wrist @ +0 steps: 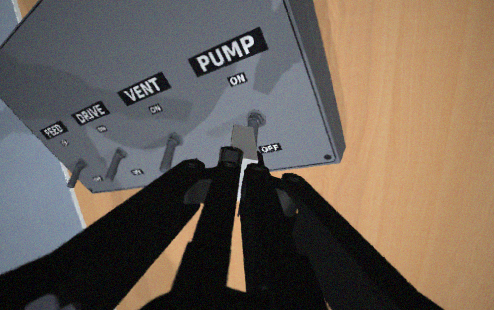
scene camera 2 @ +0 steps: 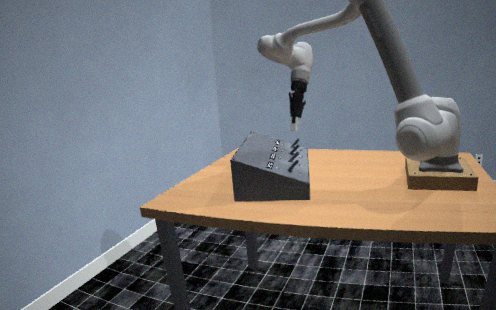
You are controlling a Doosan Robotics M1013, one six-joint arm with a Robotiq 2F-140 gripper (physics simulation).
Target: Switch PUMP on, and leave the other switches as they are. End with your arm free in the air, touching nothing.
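Places are measured from the arm's base along level axes (x left, y back, z up), in metres.
Pixels of known places: gripper, fingertip midpoint: [wrist: 240, 141] [scene camera 2: 293, 131]; arm's base, origin of the base link: [scene camera 2: 439, 165].
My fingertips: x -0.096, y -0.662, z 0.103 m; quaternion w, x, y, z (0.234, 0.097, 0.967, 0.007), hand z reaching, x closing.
Observation:
For each thing: its top centre in the pictures, then the offset to it from my fingertips. Level surfaces: height alone.
- PUMP label, middle of its top: [wrist: 223, 54] dy -0.067, dx +0.038, dz -0.043 m
- PUMP switch, middle of its top: [wrist: 243, 143] dy +0.012, dx +0.013, dz -0.031 m
- VENT switch, middle of its top: [wrist: 157, 160] dy +0.047, dx +0.128, dz -0.031 m
- DRIVE switch, middle of its top: [wrist: 102, 171] dy +0.083, dx +0.243, dz -0.031 m
- FEED switch, middle of its top: [wrist: 64, 179] dy +0.118, dx +0.358, dz -0.031 m
- wooden table, its level: dz -0.157 m
The grey switch box [scene camera 2: 267, 182] [wrist: 165, 40] stands on the table with a sloped face. In the wrist view the PUMP label [wrist: 228, 51] is at the right of the row. The PUMP switch [wrist: 255, 129] below it leans toward its OFF mark [wrist: 270, 148], away from its ON mark [wrist: 237, 79]; its lower part is hidden behind the fingertips. The VENT switch [wrist: 169, 152], DRIVE switch [wrist: 115, 165] and FEED switch [wrist: 76, 173] lean the same way. My gripper [scene camera 2: 294, 125] [wrist: 240, 141] is shut and empty, above the switch levers and apart from the box.
The wooden table [scene camera 2: 360, 200] [wrist: 415, 100] extends from the box to the robot's base block [scene camera 2: 442, 181] at the right. A blue-grey wall [scene camera 2: 110, 100] rises behind and to the left. The arm reaches over the table from the right, well above its top.

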